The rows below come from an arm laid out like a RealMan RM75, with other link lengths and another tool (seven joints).
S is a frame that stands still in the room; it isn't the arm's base.
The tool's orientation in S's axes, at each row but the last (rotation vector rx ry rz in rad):
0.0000 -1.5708 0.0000
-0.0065 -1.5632 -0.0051
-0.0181 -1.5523 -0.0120
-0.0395 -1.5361 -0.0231
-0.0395 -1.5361 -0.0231
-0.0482 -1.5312 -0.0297
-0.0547 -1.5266 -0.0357
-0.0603 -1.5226 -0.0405
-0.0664 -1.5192 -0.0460
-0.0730 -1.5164 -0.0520
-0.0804 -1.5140 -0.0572
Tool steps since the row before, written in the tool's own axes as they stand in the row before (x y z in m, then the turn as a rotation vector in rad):
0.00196 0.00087 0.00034 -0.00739 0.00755 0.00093
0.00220 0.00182 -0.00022 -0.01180 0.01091 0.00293
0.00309 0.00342 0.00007 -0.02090 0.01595 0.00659
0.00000 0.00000 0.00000 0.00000 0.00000 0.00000
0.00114 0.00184 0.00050 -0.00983 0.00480 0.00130
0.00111 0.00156 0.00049 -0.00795 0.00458 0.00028
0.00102 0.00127 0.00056 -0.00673 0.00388 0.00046
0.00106 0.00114 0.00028 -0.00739 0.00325 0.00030
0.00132 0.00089 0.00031 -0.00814 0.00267 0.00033
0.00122 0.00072 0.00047 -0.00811 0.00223 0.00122
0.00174 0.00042 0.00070 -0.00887 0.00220 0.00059
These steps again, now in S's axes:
-0.00034 0.00087 0.00196 -0.00093 0.00755 -0.00739
0.00025 0.00182 0.00220 -0.00294 0.01092 -0.01179
0.00005 0.00343 0.00308 -0.00667 0.01600 -0.02084
0.00000 0.00000 0.00000 0.00000 0.00000 0.00000
-0.00039 0.00187 0.00114 -0.00145 0.00475 -0.00983
-0.00037 0.00159 0.00111 -0.00037 0.00450 -0.00799
-0.00044 0.00131 0.00103 -0.00053 0.00383 -0.00676
-0.00016 0.00117 0.00106 -0.00044 0.00318 -0.00741
-0.00018 0.00092 0.00132 -0.00055 0.00260 -0.00815
-0.00034 0.00077 0.00123 -0.00147 0.00223 -0.00807
-0.00056 0.00050 0.00177 -0.00089 0.00213 -0.00886

